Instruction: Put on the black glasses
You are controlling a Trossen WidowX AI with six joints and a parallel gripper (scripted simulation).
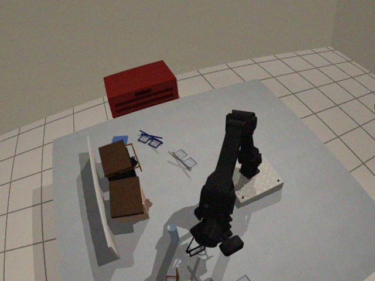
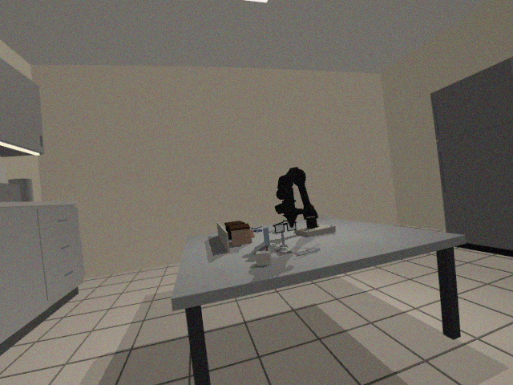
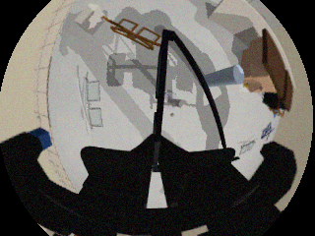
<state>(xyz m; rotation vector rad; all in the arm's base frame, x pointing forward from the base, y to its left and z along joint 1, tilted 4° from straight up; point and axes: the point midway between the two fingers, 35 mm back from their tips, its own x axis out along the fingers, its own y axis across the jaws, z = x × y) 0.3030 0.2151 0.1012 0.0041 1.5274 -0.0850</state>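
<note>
Now: the grey peg 4 cm ahead of my gripper tip, 4 cm to the right of it and 7 cm below it. Also, from my gripper tip: light blue cylinder (9 cm ahead, 13 cm to the right, 5 cm below); then white board (25 cm ahead, 45 cm to the right, 4 cm below).
</note>
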